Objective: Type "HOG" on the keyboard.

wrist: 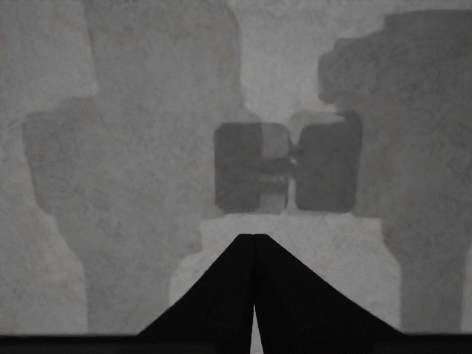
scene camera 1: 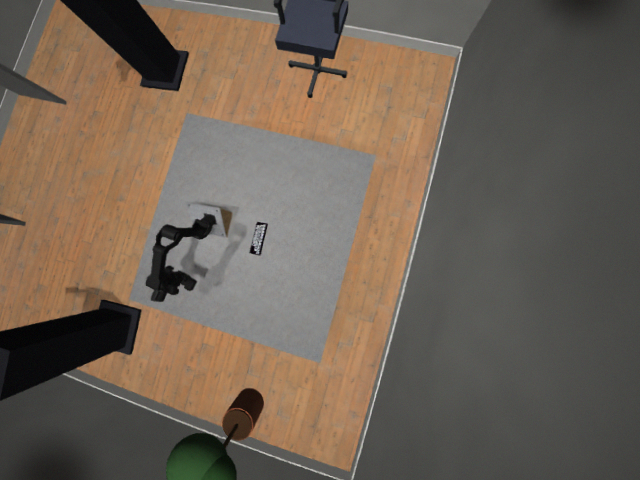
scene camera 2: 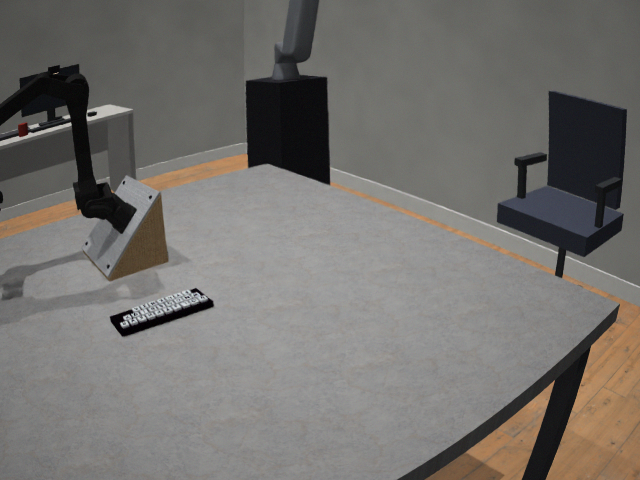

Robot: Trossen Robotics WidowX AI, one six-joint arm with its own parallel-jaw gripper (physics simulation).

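Seen in the pictures: gripper, fingertip midpoint: [wrist: 252,247] [scene camera 1: 189,276]; arm's base, origin of the base link: [scene camera 1: 210,218] [scene camera 2: 124,218].
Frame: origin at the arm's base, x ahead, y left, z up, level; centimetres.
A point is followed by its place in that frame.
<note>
The small black keyboard with white keys [scene camera 1: 258,238] @(y -5.7, x 28.5, z -8.0 cm) [scene camera 2: 160,311] @(y -6.4, x 30.1, z -8.0 cm) lies flat on the grey table [scene camera 1: 305,175] @(y 38.7, x 48.7, z -9.8 cm) [scene camera 2: 361,372] @(y 9.1, x 63.7, z -9.7 cm). The keyboard does not show in the wrist view. My gripper [scene camera 1: 174,284] [wrist: 252,247] @(y -35.2, x -2.8, z 2.9 cm) is shut and empty. Its black fingertips meet above bare, shadowed table top in the wrist view. In scene camera 1 it is well to the lower left of the keyboard, apart from it. In scene camera 2 the gripper is cut off at the left. The letters on the keys are too small to read.
A wedge-shaped block [scene camera 1: 226,222] @(y 0.0, x 7.7, z -4.9 cm) [scene camera 2: 147,235] @(y 2.4, x 7.7, z -2.5 cm) with a metal face stands beside the keyboard, and one end of the arm meets it. Beyond the table are a blue chair [scene camera 1: 310,31] [scene camera 2: 589,149], black pedestals and a potted plant [scene camera 1: 238,421].
</note>
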